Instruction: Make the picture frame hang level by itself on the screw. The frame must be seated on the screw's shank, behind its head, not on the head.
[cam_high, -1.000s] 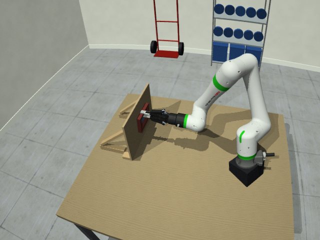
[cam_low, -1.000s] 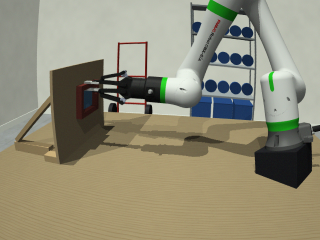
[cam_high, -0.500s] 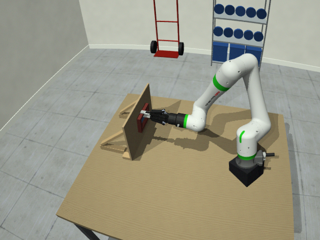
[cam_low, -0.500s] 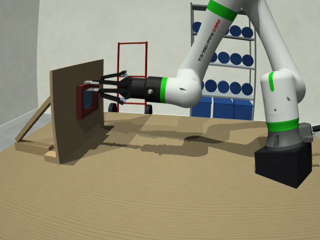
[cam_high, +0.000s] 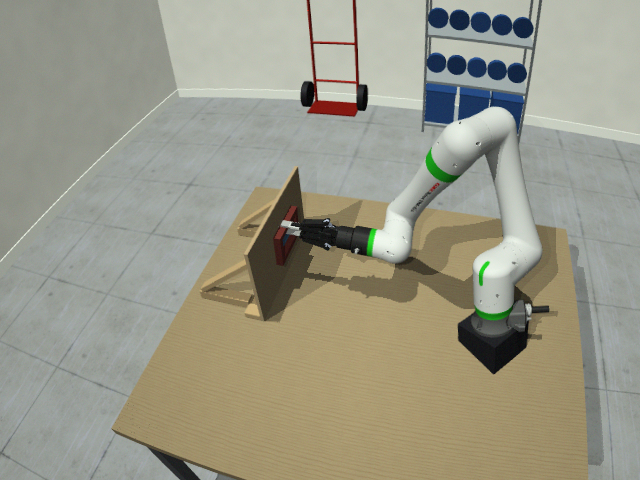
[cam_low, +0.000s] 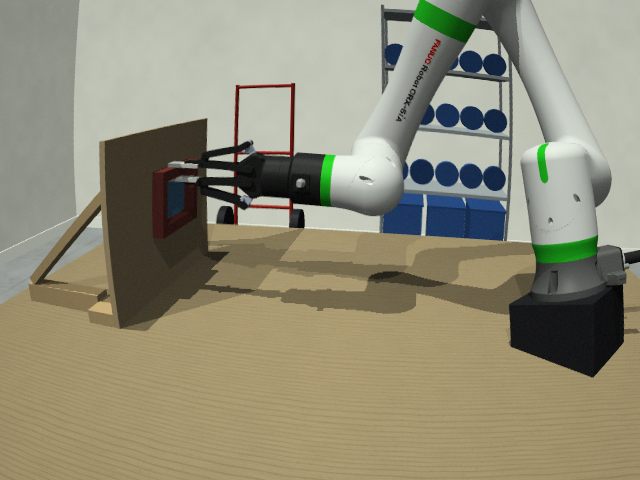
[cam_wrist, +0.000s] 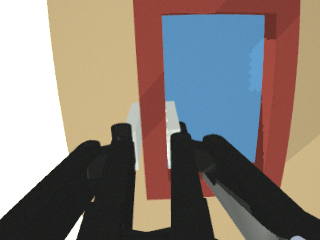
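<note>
The picture frame lies 30 mm ahead of my hand, 20 mm to the right of it and 50 mm below it. Round my hand: wooden board (50 mm ahead, 70 mm below).
</note>
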